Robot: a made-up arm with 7 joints.
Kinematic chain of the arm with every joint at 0, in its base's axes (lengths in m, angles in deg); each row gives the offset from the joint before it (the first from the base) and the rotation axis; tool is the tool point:
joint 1: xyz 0 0 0.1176 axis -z
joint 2: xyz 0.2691 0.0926 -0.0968 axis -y
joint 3: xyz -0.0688 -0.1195 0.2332 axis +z
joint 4: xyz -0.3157 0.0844 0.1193 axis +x
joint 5: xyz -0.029 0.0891 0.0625 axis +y
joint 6: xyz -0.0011 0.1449 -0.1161 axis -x
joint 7: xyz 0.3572 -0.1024 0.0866 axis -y
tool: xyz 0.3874 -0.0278 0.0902
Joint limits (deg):
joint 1: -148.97..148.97
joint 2: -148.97..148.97
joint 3: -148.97..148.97
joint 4: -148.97..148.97
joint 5: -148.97..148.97
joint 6: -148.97..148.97
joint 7: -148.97..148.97
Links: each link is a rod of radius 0.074 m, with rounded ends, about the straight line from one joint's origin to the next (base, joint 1, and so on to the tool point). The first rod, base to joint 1, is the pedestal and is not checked.
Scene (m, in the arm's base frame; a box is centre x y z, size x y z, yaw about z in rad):
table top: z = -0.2
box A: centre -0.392 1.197 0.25 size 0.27 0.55 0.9 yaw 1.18
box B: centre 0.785 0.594 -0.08 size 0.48 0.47 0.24 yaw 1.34
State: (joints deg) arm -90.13 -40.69 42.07 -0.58 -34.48 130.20 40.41
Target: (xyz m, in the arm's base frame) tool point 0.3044 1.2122 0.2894
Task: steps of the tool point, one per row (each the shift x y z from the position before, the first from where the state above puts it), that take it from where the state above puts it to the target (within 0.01 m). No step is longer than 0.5 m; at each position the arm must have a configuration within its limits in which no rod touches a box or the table.
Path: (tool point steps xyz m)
1: 0.1828 0.2749 0.1115
2: 0.3032 0.2217 0.0766
3: 0.4025 0.1131 0.0283
4: 0.4522 -0.0422 -0.0299
5: 0.4293 -0.2181 -0.0942
6: -0.2004 0.2211 -0.0794
7: -0.2045 0.1520 -0.1065
8: -0.1900 0.0904 -0.1191
9: -0.1641 0.0419 -0.1195

